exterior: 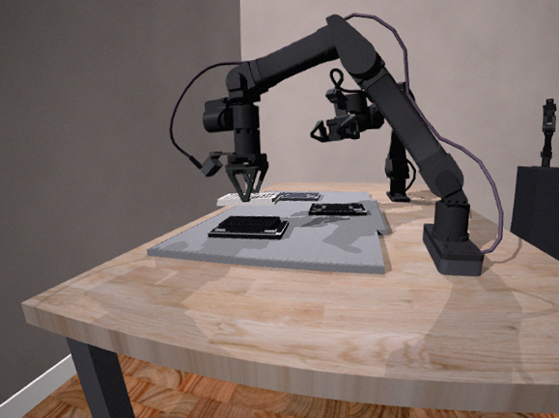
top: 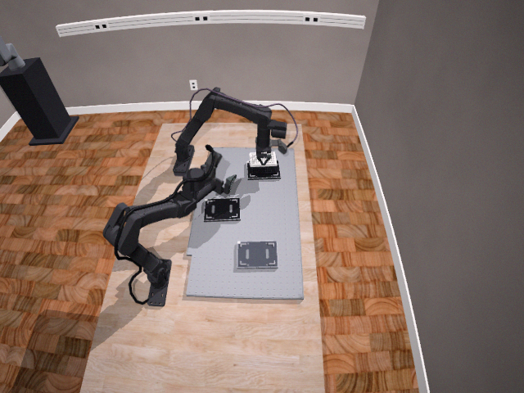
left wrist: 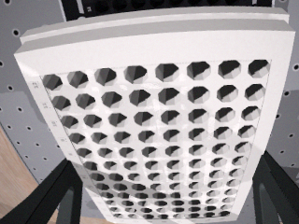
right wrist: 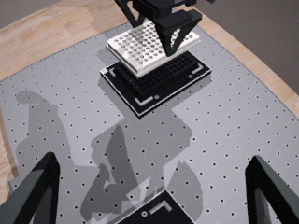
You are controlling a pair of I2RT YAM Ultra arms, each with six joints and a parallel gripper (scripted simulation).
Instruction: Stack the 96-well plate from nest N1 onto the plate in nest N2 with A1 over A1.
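Right now the black 96-well plate is 70 mm below my left hand. From my left hand the other things lie so: grey plate nest 20 mm behind, 470 mm to the right, 80 mm below; white 96-well plate 10 mm below; black plate nest 180 mm behind, 250 mm to the right, 80 mm below.
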